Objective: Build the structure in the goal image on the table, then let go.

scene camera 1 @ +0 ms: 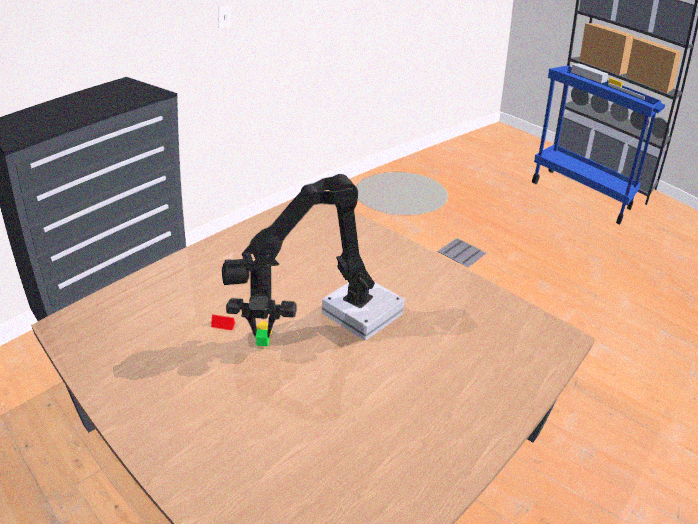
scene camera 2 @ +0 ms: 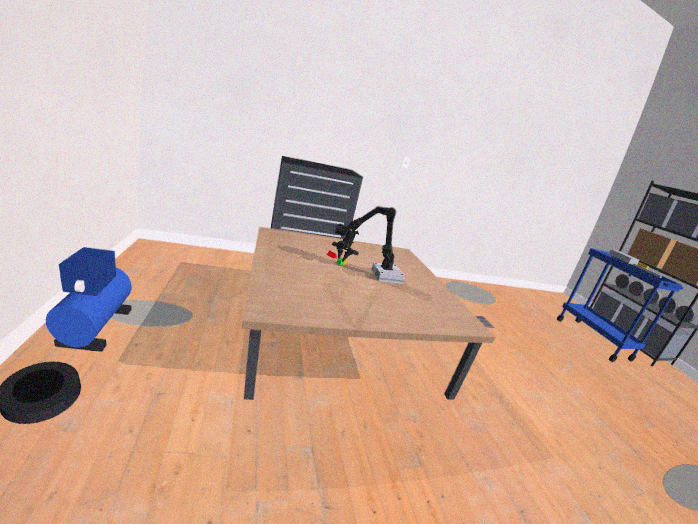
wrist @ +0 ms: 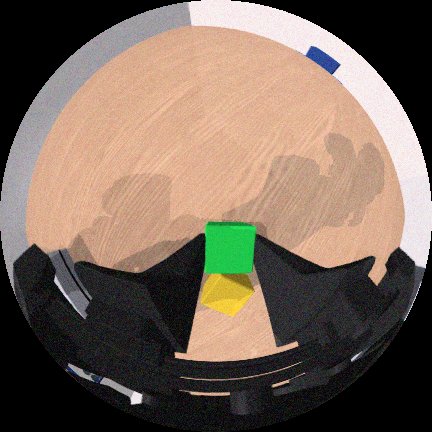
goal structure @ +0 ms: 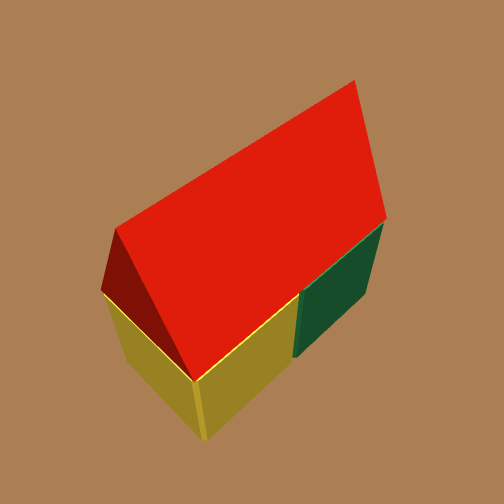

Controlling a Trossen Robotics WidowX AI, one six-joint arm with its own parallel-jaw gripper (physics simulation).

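Places are measured from the arm's base along level axes (x ahead, y left, z up), in centimetres.
Pixels of known places: gripper, fingertip midpoint: (scene camera 1: 262, 337) (scene camera 2: 340, 260) (wrist: 228, 239); arm's base, link origin: (scene camera 1: 358, 298) (scene camera 2: 386, 268).
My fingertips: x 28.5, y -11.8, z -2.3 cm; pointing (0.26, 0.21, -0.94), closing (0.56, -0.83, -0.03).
For each thing: its top centre in the pictures, then the offset to it from my fingertips. Level surfaces: height alone.
- green cube, top centre: (wrist: 229, 250) (scene camera 1: 262, 333) (scene camera 2: 341, 259) dx -0.5, dy -0.3, dz +1.0 cm
- table, surface height: dz -3.3 cm
- yellow cube, top centre: (wrist: 227, 298) (scene camera 1: 263, 325) dx -4.0, dy -2.9, dz +0.0 cm
- red block, top centre: (scene camera 1: 221, 317) (scene camera 2: 332, 252) dx +1.3, dy -14.6, dz -0.3 cm
My gripper (scene camera 1: 262, 335) (scene camera 2: 340, 260) (wrist: 228, 239) points down and is shut on a green cube (scene camera 1: 262, 339) (scene camera 2: 340, 262) (wrist: 230, 250), low over the table (scene camera 1: 360, 428) (scene camera 2: 315, 298). A yellow cube (scene camera 1: 262, 325) (wrist: 226, 296) is right by the green cube, behind it in scene camera 1 and partly hidden by it. In the wrist view it is turned at an angle. Whether the two cubes touch, and whether the green one touches the table, I cannot tell. A red block (scene camera 1: 222, 322) (scene camera 2: 332, 254) lies on the table, left of the gripper in scene camera 1. It does not show in the wrist view.
The arm's light grey base (scene camera 1: 365, 321) (scene camera 2: 389, 275) stands on the table, right of the cubes in both scene views. A dark drawer cabinet (scene camera 1: 112, 186) (scene camera 2: 315, 197) stands beyond the table. A blue cart (scene camera 1: 589, 174) (scene camera 2: 603, 327) stands on the floor at the right.
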